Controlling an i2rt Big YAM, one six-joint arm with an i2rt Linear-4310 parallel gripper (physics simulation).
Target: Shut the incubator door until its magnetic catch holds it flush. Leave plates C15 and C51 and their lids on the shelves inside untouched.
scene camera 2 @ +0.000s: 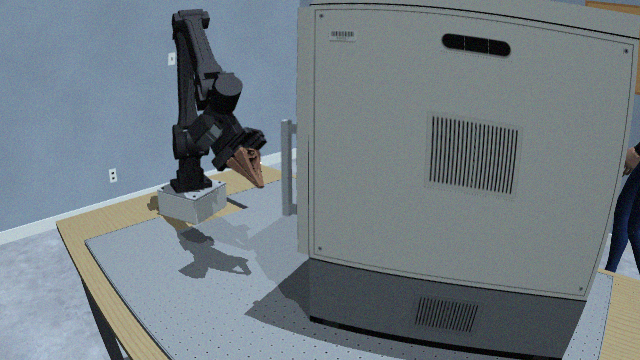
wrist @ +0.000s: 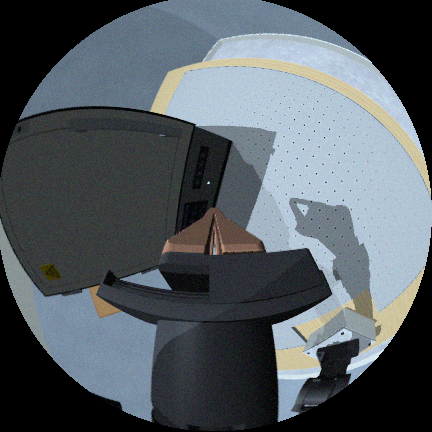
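Observation:
The incubator stands at the right in the scene view, with its side panel facing the camera. Its door shows there as a narrow edge lying along the cabinet's left side; whether it is fully flush I cannot tell. The door's grey bar handle stands upright. In the wrist view the dark door front fills the left, beside the base's control strip. My gripper is shut and empty, pointing down, left of the handle and apart from it in the scene view. Plates C15 and C51 and their lids are hidden.
The perforated grey mat lies on the wooden table. The arm's base block is at the table's back left in the scene view. A person stands behind the incubator at the far right.

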